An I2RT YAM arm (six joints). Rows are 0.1 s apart.
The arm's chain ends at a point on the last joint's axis. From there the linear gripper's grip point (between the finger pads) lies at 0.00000 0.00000 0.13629 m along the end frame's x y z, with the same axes.
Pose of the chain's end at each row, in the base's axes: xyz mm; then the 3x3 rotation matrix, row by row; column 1 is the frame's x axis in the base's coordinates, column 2 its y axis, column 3 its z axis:
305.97 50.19 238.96; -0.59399 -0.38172 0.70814; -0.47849 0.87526 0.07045; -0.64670 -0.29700 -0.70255
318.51 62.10 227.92; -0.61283 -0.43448 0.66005; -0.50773 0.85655 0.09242; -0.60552 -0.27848 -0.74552
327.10 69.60 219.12; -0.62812 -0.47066 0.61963; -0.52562 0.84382 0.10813; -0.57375 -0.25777 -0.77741
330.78 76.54 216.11; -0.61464 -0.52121 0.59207; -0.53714 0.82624 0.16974; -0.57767 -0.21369 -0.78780
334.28 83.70 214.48; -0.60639 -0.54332 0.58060; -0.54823 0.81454 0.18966; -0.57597 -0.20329 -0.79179
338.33 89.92 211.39; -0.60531 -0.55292 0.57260; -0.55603 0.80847 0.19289; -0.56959 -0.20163 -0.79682
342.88 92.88 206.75; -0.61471 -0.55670 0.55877; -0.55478 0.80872 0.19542; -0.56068 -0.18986 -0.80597
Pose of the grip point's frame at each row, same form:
402.48 59.79 143.21; -0.59399 -0.38172 0.70814; -0.47849 0.87526 0.07045; -0.64670 -0.29700 -0.70255
408.47 74.70 126.31; -0.61283 -0.43448 0.66005; -0.50773 0.85655 0.09242; -0.60552 -0.27848 -0.74552
411.55 84.34 113.17; -0.62812 -0.47066 0.61963; -0.52562 0.84382 0.10813; -0.57375 -0.25777 -0.77741
411.47 99.67 108.74; -0.61464 -0.52121 0.59207; -0.53714 0.82624 0.16974; -0.57767 -0.21369 -0.78780
413.41 109.55 106.57; -0.60639 -0.54332 0.58060; -0.54823 0.81454 0.18966; -0.57597 -0.20329 -0.79179
416.37 116.21 102.79; -0.60531 -0.55292 0.57260; -0.55603 0.80847 0.19289; -0.56959 -0.20163 -0.79682
419.03 119.51 96.90; -0.61471 -0.55670 0.55877; -0.55478 0.80872 0.19542; -0.56068 -0.18986 -0.80597

